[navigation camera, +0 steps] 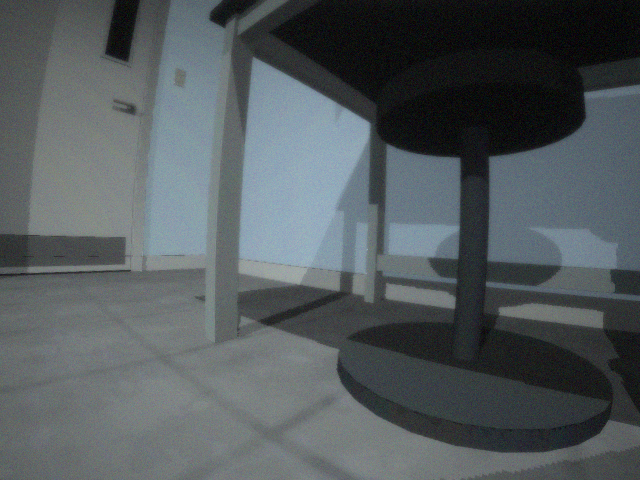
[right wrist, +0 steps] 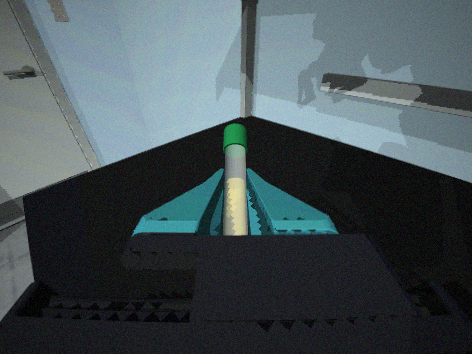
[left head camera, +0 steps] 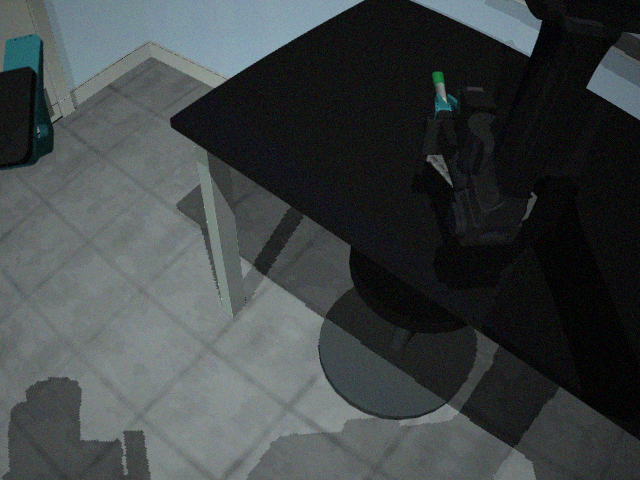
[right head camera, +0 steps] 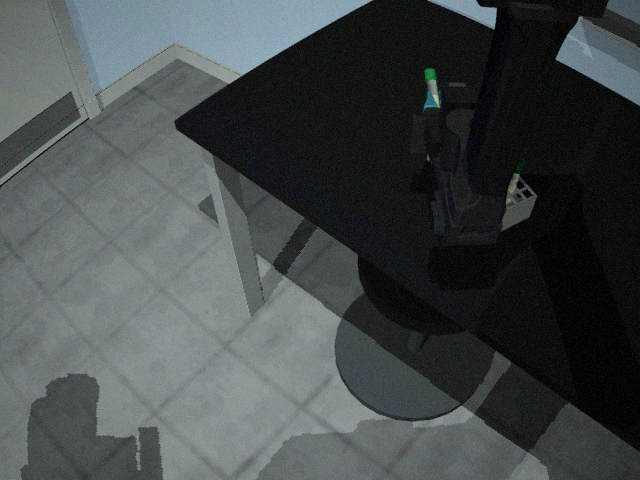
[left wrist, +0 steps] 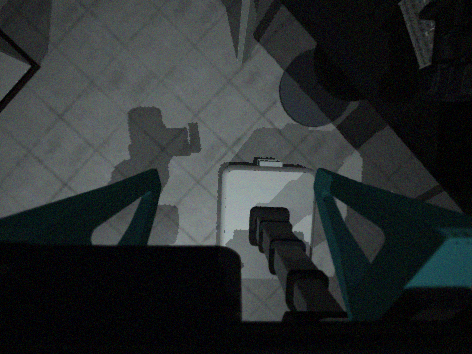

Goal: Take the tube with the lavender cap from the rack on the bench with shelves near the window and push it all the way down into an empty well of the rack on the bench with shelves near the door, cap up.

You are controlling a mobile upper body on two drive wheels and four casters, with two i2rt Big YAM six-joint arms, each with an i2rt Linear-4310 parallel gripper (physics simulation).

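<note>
A tube with a green cap is between the teal fingers of my right gripper, which is shut on it. The tube points cap up and outward, above the black bench top. A pale rack stands on the bench, mostly hidden by the right arm. Another green-capped tube shows at it. My left gripper is open and empty, over the robot's own base. No lavender cap shows in these views.
A round stool has its seat partly under the bench and a wide base. A bench leg stands left of it. A door is at the left.
</note>
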